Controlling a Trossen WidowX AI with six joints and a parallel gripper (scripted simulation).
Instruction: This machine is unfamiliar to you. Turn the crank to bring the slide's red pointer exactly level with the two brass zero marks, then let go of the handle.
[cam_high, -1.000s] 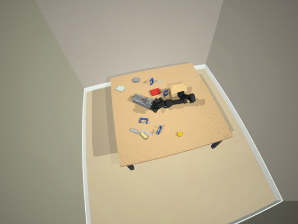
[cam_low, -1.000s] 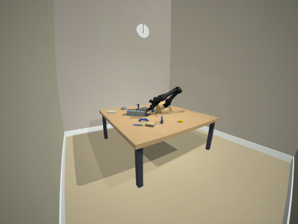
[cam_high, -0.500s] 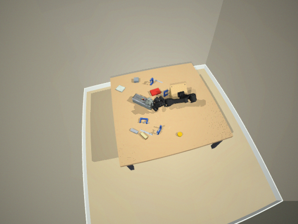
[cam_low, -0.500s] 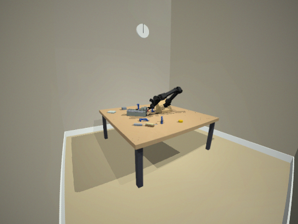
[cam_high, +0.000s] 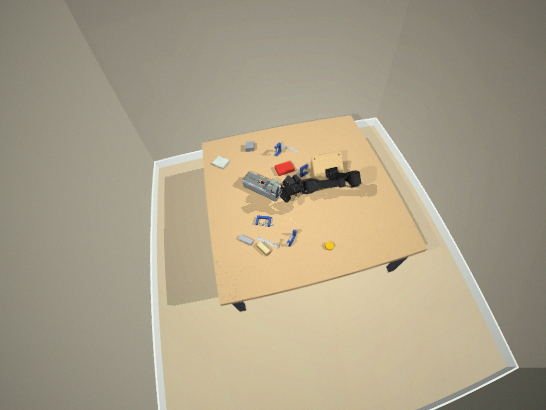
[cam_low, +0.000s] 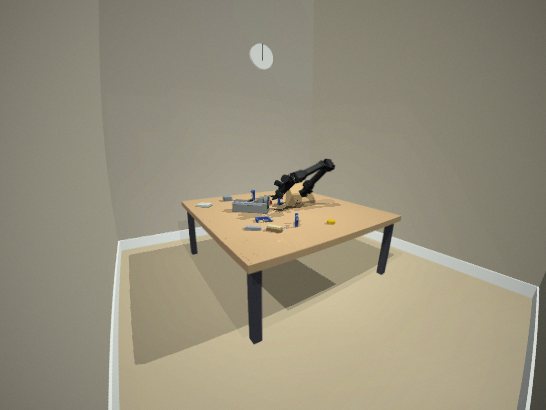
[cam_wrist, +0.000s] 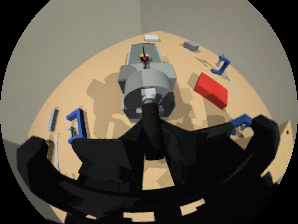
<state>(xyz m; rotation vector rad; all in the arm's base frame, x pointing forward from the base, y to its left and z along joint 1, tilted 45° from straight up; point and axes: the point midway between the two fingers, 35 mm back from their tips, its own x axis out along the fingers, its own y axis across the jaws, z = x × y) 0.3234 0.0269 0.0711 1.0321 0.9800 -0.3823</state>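
Right now my gripper tip is 20 mm below the dark crank handle, 10 mm to the right of it and 10 mm past it. Also, from my gripper tip: red pointer (110 mm ahead, 100 mm to the right, 10 mm below); tan block (320 mm to the left, 200 mm ahead, 80 mm below); yellow disc (410 mm to the left, 180 mm behind, 90 mm below).
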